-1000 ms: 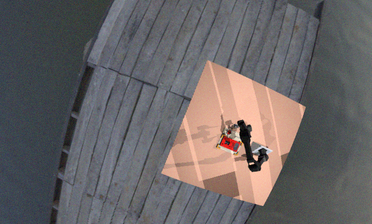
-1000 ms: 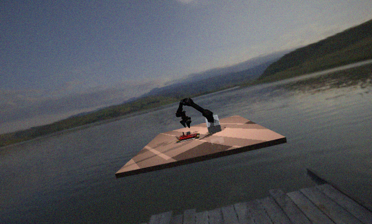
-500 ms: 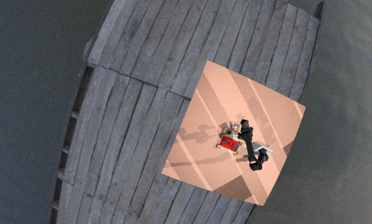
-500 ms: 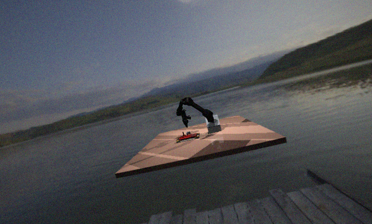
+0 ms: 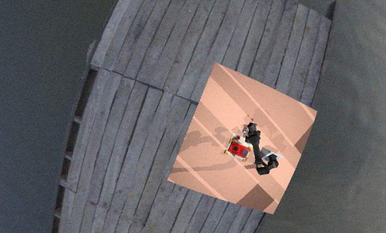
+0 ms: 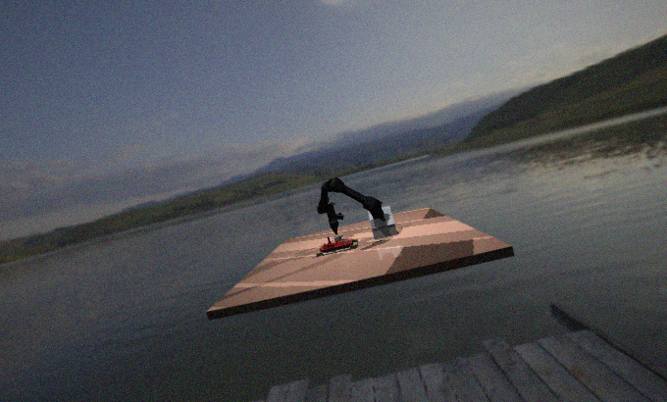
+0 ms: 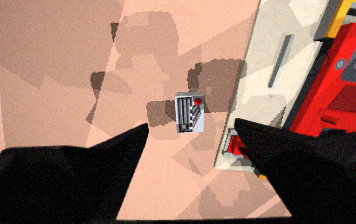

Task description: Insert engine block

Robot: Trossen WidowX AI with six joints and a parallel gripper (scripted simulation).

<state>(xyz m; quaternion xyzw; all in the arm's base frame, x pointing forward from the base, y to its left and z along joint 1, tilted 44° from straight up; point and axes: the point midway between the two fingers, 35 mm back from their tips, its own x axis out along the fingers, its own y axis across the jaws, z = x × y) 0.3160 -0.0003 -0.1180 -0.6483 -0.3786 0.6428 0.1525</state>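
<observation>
Right now my gripper tip is 4 cm above the engine block.
</observation>
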